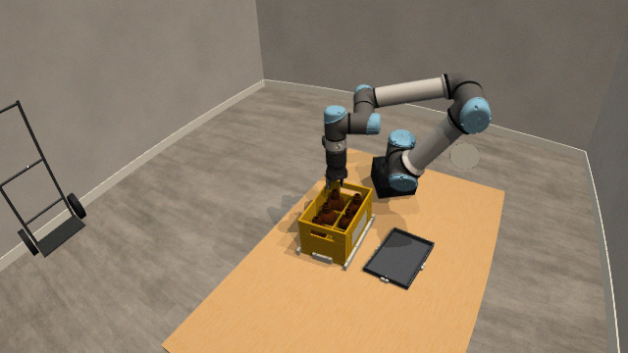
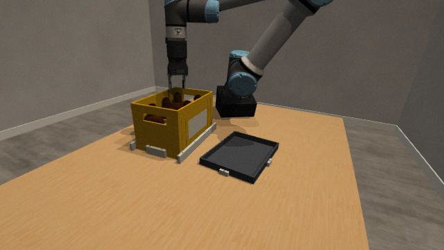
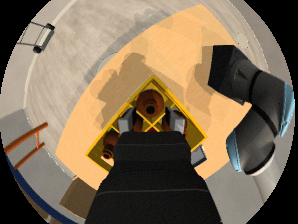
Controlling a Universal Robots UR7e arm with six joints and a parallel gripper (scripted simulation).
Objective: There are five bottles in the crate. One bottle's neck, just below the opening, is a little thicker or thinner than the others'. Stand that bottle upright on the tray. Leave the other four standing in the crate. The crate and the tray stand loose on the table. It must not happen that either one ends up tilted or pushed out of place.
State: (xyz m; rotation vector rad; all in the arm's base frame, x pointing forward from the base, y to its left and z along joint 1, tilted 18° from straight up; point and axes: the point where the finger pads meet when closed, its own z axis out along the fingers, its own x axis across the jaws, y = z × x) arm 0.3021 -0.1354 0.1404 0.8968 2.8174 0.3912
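My hand is 110 mm above the yellow crate, 70 mm short of it and 60 mm to the right of it. The rest, counted from my hand: dark tray: 340 mm to the left, 190 mm below, 40 mm ahead; then bottle: 110 mm to the left, 110 mm below, 70 mm ahead.
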